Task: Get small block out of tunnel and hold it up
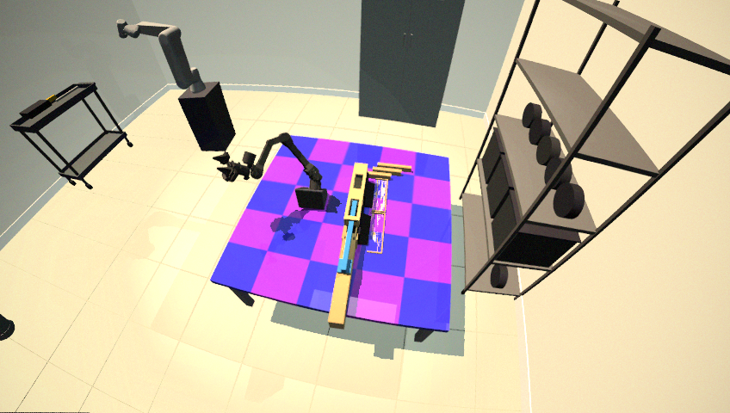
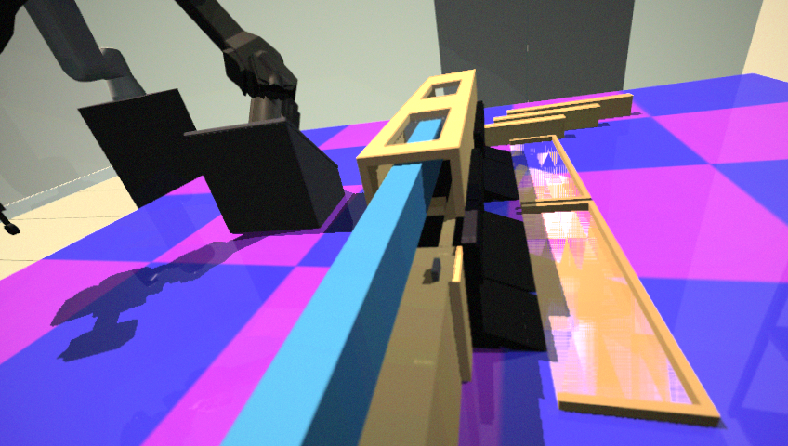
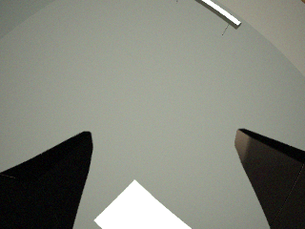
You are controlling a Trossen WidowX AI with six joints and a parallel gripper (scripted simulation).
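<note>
Now: the tan tunnel 700 mm ahead of my gripper tip, 440 mm below it and 40 mm to the right of it. The rest, counted from my gripper tip: small red block: 680 mm ahead, 390 mm below, 160 mm to the left.
</note>
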